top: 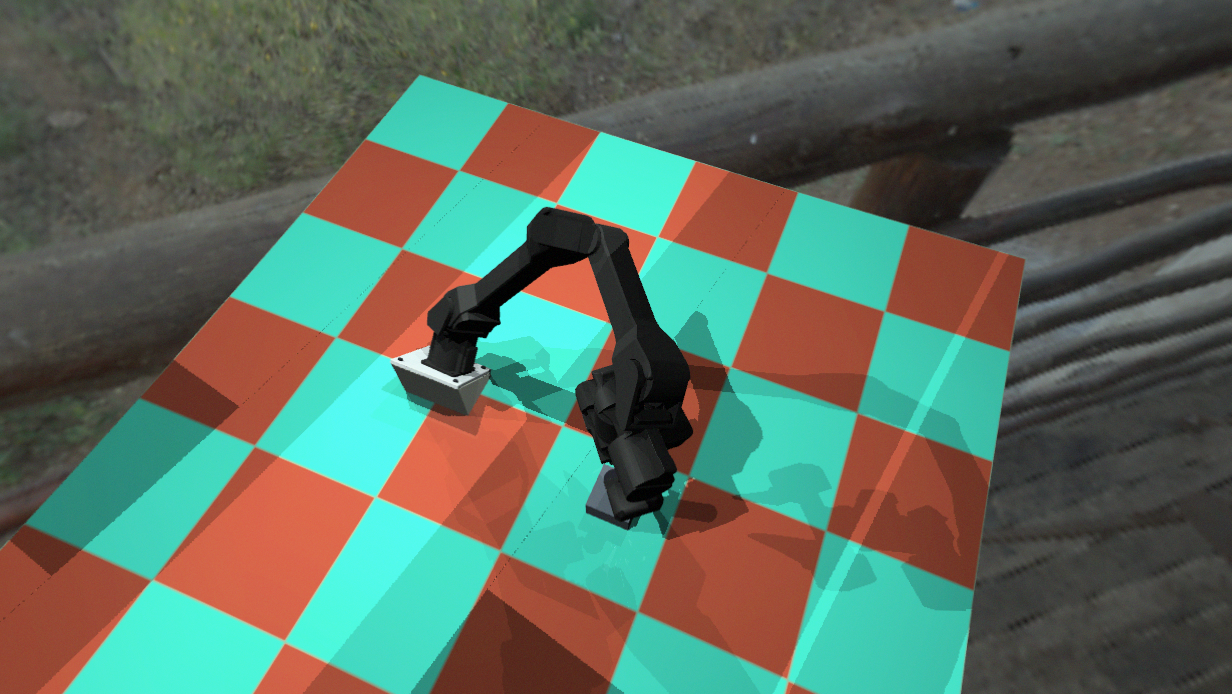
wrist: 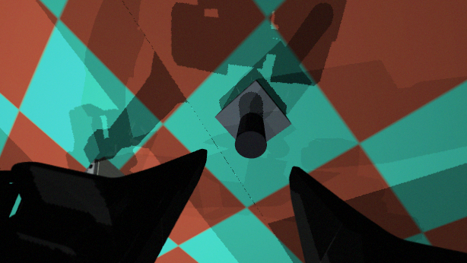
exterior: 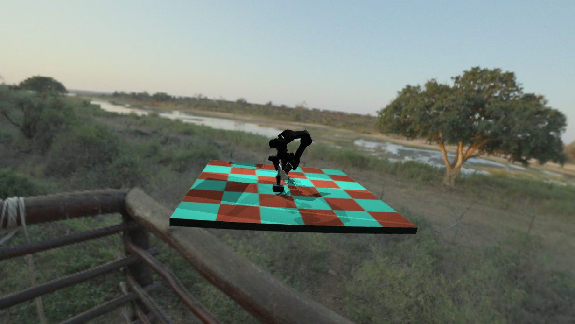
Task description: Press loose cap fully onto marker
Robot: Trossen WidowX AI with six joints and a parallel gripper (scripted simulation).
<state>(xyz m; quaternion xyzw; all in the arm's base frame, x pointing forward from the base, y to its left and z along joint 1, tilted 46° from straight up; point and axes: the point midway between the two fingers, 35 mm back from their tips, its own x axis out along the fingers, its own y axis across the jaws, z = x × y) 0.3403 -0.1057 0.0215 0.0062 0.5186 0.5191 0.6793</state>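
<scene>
The marker cap is 6 cm below my gripper tip. Round my gripper tip: grey holder block: 12 cm below.
</scene>
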